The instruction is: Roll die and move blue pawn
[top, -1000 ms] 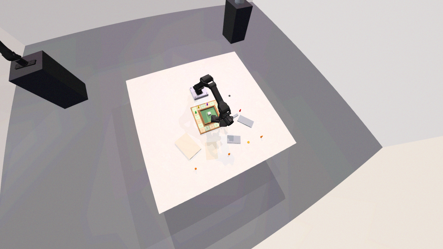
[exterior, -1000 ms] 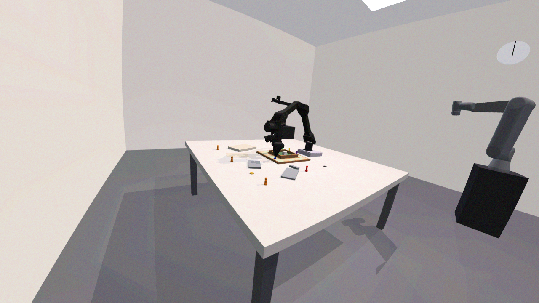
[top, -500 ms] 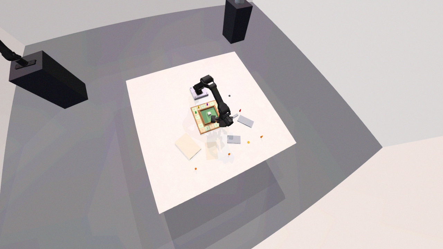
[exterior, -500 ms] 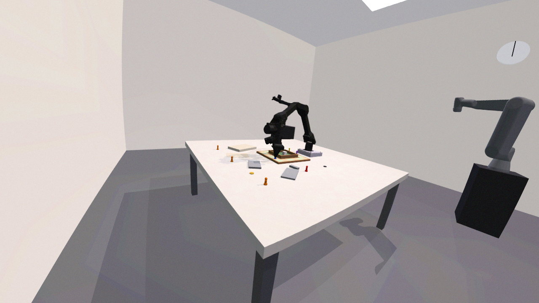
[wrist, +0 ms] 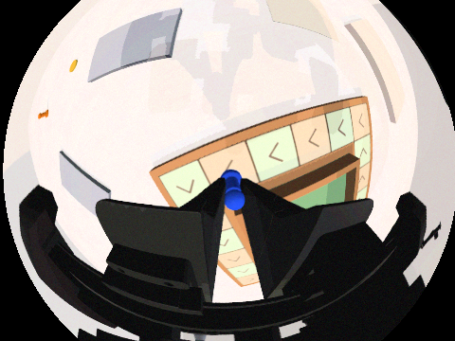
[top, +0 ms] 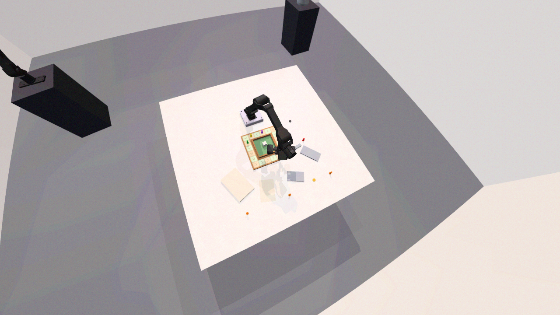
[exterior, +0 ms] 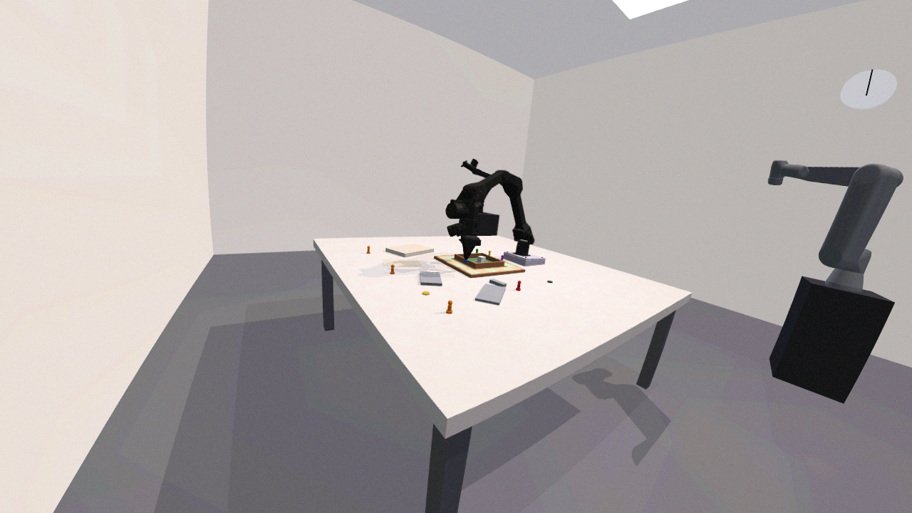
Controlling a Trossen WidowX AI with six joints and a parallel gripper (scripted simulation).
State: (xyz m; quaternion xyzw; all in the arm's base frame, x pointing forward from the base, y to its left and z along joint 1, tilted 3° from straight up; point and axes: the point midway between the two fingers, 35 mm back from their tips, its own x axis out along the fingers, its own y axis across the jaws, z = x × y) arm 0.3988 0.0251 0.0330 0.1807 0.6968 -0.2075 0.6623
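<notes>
My gripper tip is 14 cm past the white die, 5 cm to the left of it and 3 cm above it. From my gripper tip the other things lie so: blue pawn: 1 cm above; then purple pawn: 24 cm behind, 2 cm to the right, 2 cm below; then green-floored tray: 13 cm behind, 5 cm to the right, 5 cm below.
</notes>
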